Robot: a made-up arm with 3 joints. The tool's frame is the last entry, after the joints.
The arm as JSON. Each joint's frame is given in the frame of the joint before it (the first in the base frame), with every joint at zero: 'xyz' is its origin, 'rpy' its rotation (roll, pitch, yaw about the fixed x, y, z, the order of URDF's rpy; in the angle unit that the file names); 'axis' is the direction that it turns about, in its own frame. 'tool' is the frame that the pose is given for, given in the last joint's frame.
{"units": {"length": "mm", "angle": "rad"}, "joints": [
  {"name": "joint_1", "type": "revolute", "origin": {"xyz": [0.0, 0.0, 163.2], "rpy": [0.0, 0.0, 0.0]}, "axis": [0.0, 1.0, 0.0]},
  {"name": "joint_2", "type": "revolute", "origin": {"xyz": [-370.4, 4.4, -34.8], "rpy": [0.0, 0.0, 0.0]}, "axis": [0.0, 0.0, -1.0]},
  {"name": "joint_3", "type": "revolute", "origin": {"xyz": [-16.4, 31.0, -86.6], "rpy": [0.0, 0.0, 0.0]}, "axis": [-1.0, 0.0, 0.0]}
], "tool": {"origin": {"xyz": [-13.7, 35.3, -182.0], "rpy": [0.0, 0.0, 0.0]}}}
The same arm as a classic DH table. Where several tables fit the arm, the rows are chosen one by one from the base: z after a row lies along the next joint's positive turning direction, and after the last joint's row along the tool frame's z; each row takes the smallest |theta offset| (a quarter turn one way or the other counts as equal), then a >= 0, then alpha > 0; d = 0 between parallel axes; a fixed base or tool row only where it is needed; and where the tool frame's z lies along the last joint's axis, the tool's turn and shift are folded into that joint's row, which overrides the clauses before.
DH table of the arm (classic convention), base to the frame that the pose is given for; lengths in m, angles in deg. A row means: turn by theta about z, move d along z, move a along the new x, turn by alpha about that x. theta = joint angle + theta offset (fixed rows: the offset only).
base (fixed): theta offset 0; d 0.1632; a 0; alpha -90
joint_1: theta offset 0; d 0.0044; a -0.3704; alpha -90
joint_2: theta offset -90; d 0.1214; a 0.031; alpha 90
joint_3: theta offset 0; d 0.0301; a 0.0353; alpha 90
tool (fixed): theta offset -90; d -0.182; a 0; alpha 0

